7 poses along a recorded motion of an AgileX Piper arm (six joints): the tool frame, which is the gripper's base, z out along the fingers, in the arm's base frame.
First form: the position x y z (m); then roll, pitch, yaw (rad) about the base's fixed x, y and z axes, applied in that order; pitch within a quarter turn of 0, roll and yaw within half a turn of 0.
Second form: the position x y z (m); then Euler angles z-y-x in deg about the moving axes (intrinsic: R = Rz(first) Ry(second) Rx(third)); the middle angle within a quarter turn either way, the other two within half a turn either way. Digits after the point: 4 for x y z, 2 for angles.
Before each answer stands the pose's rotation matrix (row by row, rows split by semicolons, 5 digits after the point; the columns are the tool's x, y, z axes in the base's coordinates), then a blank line. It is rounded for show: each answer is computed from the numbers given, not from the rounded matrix.
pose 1, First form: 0.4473, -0.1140, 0.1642, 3.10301, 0.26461, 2.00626
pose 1, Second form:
-0.40715 0.90174 0.14521; 0.87512 0.43066 -0.22068; -0.26153 0.03723 -0.96448

0.4473, -0.1140, 0.1642, 114.95, 15.16, 177.79
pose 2, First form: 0.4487, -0.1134, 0.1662, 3.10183, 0.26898, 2.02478
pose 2, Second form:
-0.42278 0.89336 0.15218; 0.86639 0.44770 -0.22121; -0.26575 0.03832 -0.96328

0.4487, -0.1134, 0.1662, 116.01, 15.41, 177.72
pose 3, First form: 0.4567, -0.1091, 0.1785, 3.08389, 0.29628, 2.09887
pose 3, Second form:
-0.48192 0.85386 0.19668; 0.82614 0.51758 -0.22271; -0.29196 0.05516 -0.95484

0.4567, -0.1091, 0.1785, 120.26, 16.98, 176.69
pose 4, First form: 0.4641, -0.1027, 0.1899, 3.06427, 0.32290, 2.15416
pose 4, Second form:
-0.52237 0.81862 0.23874; 0.79148 0.56965 -0.22150; -0.31732 0.07325 -0.94549

0.4641, -0.1027, 0.1899, 123.42, 18.50, 175.57
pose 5, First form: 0.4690, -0.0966, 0.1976, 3.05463, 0.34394, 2.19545
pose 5, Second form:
-0.55057 0.79097 0.26691; 0.76366 0.60636 -0.22170; -0.33720 0.08177 -0.93788

0.4690, -0.0966, 0.1976, 125.79, 19.71, 175.02
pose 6, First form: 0.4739, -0.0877, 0.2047, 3.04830, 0.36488, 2.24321
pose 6, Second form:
-0.58187 0.75821 0.29418; 0.73082 0.64617 -0.21992; -0.35684 0.08702 -0.93010

0.4739, -0.0877, 0.2047, 128.53, 20.91, 174.65
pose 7, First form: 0.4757, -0.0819, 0.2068, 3.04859, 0.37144, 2.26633
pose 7, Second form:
-0.59710 0.74279 0.30287; 0.71536 0.66390 -0.21793; -0.36296 0.08654 -0.92778

0.4757, -0.0819, 0.2068, 129.85, 21.28, 174.67
